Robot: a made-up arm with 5 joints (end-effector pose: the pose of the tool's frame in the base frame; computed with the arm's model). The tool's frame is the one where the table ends. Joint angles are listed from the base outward.
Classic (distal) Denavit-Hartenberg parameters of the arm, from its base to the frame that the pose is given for. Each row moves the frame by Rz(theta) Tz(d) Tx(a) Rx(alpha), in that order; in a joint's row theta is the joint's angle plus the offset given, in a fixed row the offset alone. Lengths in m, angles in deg.
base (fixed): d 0.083, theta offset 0, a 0, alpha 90
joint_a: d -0.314, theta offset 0, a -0.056, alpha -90
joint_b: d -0.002, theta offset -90, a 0.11, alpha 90
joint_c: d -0.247, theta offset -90, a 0.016, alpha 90
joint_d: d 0.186, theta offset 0, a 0.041, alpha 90
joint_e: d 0.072, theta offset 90, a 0.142, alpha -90
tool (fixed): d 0.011, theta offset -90, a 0, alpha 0
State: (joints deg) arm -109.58 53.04 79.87 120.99 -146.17
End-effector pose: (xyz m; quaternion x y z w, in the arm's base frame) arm -0.1027 0.3283 0.0241 0.1438 0.0552 -0.7932 0.5892
Working (the frame after each row of the table, in the pose's form):
after base (fixed): 0.0000 0.0000 0.0830 0.7071 0.0000 0.0000 0.7071
after joint_a: 0.0188 0.3140 0.1358 0.0000 0.8170 0.0000 0.5766
after joint_b: -0.0126 0.2479 0.0536 0.2035 0.4187 -0.6772 0.5698
after joint_c: -0.0692 0.4358 -0.0972 0.4763 -0.2049 -0.8202 0.2418
after joint_d: -0.2168 0.4398 0.0231 0.6287 -0.5013 0.2277 0.5492
after joint_e: -0.1009 0.3311 0.0136 0.1407 -0.0626 -0.1442 0.9775

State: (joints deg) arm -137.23 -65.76 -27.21 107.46 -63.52
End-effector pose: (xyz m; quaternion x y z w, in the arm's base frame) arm -0.0139 0.3066 -0.0453 -0.2202 -0.9396 0.0778 0.2504
Working (the frame after each row of the table, in the pose's form):
after base (fixed): 0.0000 0.0000 0.0830 0.7071 0.0000 0.0000 0.7071
after joint_a: 0.0411 0.3140 0.1210 0.0000 0.9312 0.0000 0.3646
after joint_b: 0.1134 0.2688 0.1906 -0.5896 -0.1138 -0.3903 0.6979
after joint_c: 0.0244 0.0466 0.1277 -0.1270 -0.9628 -0.1672 0.1699
after joint_d: -0.0056 0.1479 -0.0308 -0.4356 -0.3034 0.3573 0.7684
after joint_e: -0.0084 0.3070 -0.0358 -0.8200 -0.5087 0.2321 0.1221

